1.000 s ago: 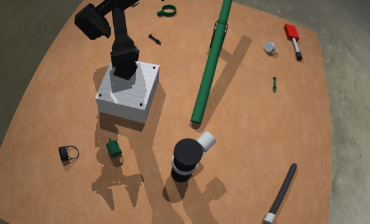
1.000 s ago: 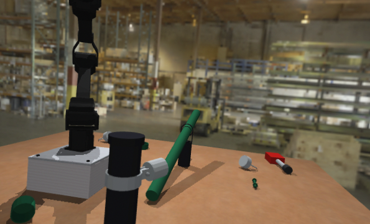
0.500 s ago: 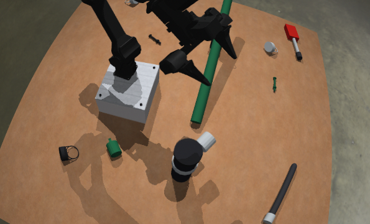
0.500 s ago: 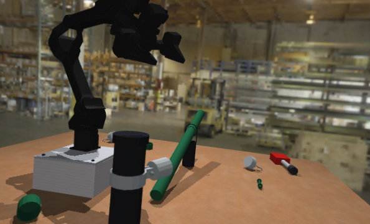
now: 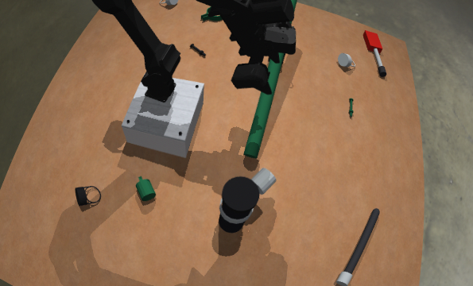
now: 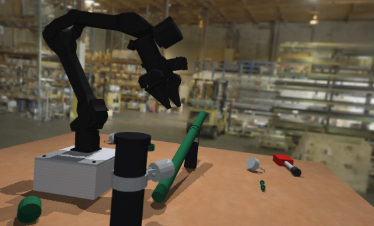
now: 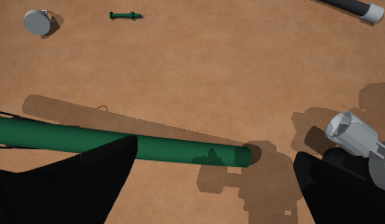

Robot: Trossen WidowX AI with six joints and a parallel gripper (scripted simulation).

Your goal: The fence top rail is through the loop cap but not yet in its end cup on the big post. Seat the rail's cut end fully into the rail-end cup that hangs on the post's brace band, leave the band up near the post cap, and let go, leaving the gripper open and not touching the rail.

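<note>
My gripper tip is now 18 cm to the left of the grey rail-end cup, 12 cm above it and 5 cm short of it. Round my gripper tip: green cap (26 cm to the right, 23 cm below, 20 cm behind); line post (28 cm to the left, 14 cm below, 3 cm behind); green bolt (24 cm below, 24 cm ahead, 22 cm to the left).
</note>
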